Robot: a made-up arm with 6 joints. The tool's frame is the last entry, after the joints.
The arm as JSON. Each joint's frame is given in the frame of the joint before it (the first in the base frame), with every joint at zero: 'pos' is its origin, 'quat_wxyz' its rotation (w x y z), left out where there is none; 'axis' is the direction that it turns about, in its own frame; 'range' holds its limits. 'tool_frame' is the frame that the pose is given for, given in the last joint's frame.
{
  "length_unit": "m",
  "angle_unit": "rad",
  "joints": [
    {
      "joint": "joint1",
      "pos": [
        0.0,
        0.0,
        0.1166
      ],
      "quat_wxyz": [
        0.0,
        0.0,
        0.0,
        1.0
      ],
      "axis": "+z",
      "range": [
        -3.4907,
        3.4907
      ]
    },
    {
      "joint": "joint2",
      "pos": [
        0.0,
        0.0,
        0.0
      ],
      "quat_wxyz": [
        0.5,
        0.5,
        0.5,
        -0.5
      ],
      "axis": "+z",
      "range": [
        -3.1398,
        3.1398
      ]
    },
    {
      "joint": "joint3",
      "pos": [
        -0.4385,
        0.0,
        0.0
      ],
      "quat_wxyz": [
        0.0,
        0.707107,
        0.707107,
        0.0
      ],
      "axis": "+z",
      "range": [
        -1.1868,
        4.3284
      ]
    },
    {
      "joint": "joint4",
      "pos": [
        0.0,
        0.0,
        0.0
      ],
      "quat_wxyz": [
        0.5,
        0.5,
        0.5,
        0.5
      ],
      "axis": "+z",
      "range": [
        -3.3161,
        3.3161
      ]
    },
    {
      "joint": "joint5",
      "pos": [
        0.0,
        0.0,
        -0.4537
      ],
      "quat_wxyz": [
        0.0,
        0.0,
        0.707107,
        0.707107
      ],
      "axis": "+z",
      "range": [
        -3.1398,
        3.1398
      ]
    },
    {
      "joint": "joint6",
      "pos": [
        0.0,
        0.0,
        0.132
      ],
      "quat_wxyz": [
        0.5,
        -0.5,
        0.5,
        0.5
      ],
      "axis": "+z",
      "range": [
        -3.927,
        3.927
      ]
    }
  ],
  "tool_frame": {
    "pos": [
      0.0,
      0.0,
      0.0
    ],
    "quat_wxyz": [
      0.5,
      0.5,
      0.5,
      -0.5
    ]
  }
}
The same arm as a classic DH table. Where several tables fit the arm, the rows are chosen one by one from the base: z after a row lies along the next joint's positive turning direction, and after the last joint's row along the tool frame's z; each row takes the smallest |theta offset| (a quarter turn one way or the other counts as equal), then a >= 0, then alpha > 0; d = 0 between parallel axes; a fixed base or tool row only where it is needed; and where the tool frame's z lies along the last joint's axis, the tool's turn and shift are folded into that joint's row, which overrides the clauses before.
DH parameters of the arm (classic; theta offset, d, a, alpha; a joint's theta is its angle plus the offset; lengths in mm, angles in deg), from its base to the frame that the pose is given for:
joint1: 0 116.6 0 -90
joint2: -90 0 438.5 180
joint3: 0 0 0 -90
joint4: 0 -453.7 0 90
joint5: 0 132 0 -90
joint6: 90 0 0 90
tool (fixed): -90 0 0 0
Joint limits (deg, base to tool): -200..200 -179.9..179.9 -68..248 -190..190 -179.9..179.9 -225..225

